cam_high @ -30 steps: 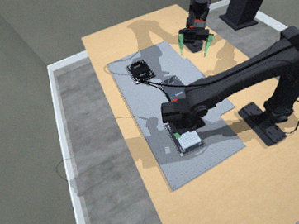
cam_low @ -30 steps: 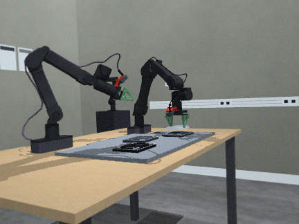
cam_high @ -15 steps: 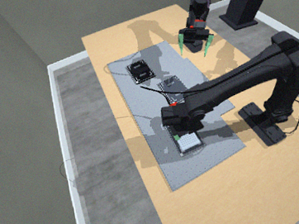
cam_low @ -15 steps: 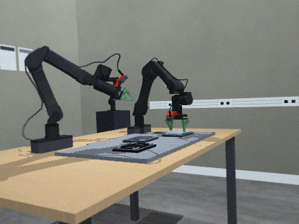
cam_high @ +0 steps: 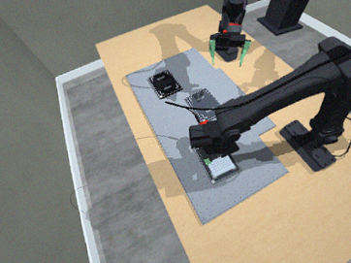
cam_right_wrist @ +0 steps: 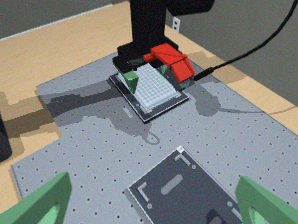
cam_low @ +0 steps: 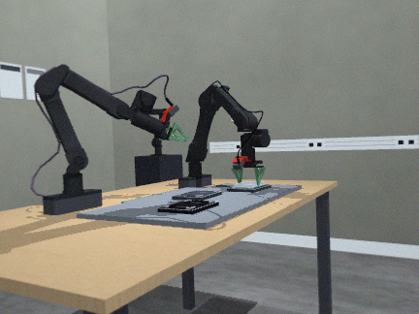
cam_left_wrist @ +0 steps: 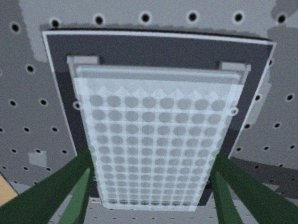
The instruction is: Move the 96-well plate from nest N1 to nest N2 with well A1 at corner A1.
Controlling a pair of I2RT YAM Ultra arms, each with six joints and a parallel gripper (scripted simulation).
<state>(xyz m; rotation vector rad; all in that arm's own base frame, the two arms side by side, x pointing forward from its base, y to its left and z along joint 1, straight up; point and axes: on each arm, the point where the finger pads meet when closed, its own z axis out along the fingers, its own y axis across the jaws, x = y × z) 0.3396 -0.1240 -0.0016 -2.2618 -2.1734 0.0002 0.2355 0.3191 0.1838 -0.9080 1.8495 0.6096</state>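
Now: the 96-well plate 10 mm below my left hand. From my left hand the other things lie so: black nest 60 mm ahead, 460 mm to the right, 20 mm below.
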